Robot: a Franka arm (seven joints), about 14 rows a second.
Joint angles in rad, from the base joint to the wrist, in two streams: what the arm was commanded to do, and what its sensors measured. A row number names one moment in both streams.
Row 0, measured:
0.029 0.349 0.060 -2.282 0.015 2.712 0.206
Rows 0 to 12, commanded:
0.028 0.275 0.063 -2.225 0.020 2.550 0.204
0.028 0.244 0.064 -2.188 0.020 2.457 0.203
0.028 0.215 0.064 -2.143 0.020 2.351 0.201
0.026 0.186 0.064 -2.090 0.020 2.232 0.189
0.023 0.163 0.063 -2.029 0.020 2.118 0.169
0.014 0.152 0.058 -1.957 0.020 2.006 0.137
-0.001 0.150 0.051 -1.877 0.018 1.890 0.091
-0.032 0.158 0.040 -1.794 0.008 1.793 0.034
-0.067 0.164 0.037 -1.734 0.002 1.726 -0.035
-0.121 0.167 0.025 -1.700 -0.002 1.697 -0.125
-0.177 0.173 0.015 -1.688 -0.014 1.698 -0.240
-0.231 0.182 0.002 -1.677 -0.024 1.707 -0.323
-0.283 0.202 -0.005 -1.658 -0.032 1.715 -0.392
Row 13, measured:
-0.182 0.141 -0.003 -1.717 -0.017 1.726 -0.242
